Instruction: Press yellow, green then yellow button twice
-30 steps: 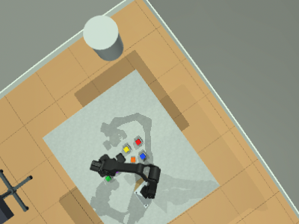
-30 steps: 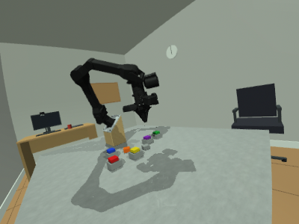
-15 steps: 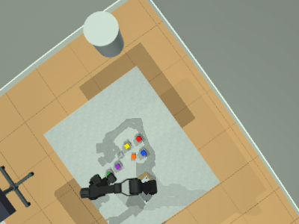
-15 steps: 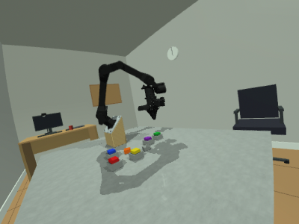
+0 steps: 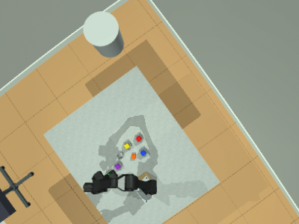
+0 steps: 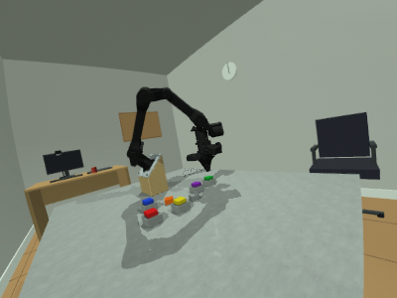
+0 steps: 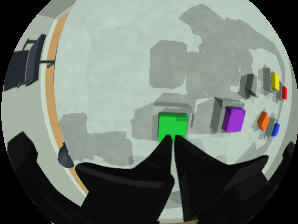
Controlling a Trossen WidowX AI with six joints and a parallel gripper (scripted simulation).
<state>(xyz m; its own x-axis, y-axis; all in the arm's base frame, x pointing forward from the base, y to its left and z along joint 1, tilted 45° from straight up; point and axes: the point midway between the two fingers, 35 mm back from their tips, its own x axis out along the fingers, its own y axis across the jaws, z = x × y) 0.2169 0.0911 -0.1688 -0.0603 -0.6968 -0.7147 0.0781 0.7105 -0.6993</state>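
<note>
My gripper tip is 30 mm above the green button. Round my gripper tip: purple button (90 mm to the right, 30 mm below); small grey block (160 mm to the right, 60 mm ahead, 50 mm below); orange block (230 mm to the right, 50 mm below, 20 mm behind).
</note>
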